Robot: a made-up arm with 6 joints.
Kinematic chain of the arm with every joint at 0, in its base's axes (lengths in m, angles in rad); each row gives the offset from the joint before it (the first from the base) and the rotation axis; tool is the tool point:
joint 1: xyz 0 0 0.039 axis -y
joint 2: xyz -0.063 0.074 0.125 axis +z
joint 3: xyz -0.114 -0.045 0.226 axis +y
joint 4: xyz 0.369 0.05 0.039 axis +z
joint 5: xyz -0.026 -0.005 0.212 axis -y
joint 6: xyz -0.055 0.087 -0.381 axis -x
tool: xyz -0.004 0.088 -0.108
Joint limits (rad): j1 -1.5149..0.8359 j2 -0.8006..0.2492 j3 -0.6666..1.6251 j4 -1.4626..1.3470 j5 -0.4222..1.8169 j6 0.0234..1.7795
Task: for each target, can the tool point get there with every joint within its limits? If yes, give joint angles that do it. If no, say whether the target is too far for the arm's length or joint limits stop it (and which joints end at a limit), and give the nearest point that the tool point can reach.
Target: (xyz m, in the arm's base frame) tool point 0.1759 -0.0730 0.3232
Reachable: yes | joints 0.5656 -0.1599 0.0223 -0.5034 0.5186 1.4750
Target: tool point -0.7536 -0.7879 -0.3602
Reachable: no: joint limits stop it (at a limit: joint 1, joint 2, joint 5) | nearest point -0.3109 -0.3771 -0.1666 | short by 0.634 m
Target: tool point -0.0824 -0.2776 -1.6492
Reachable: no: too far | nearest point 0.1408 -0.0802 -0.6561 | short by 1.037 m
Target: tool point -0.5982 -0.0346 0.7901
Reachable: no: joint limits stop it (at a limit: joint 1, joint 2, joint 3, joint 6) | nearest point -0.5935 -0.0903 0.9141 | short by 0.136 m
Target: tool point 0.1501 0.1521 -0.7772
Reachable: no: joint limits stop it (at a limit: joint 1, joint 5) | nearest point 0.1695 0.1431 -0.6741 | short by 0.105 m
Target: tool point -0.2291 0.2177 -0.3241
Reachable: yes | joints -1.0631 -0.3742 1.4246 0.5520 1.5925 1.4496
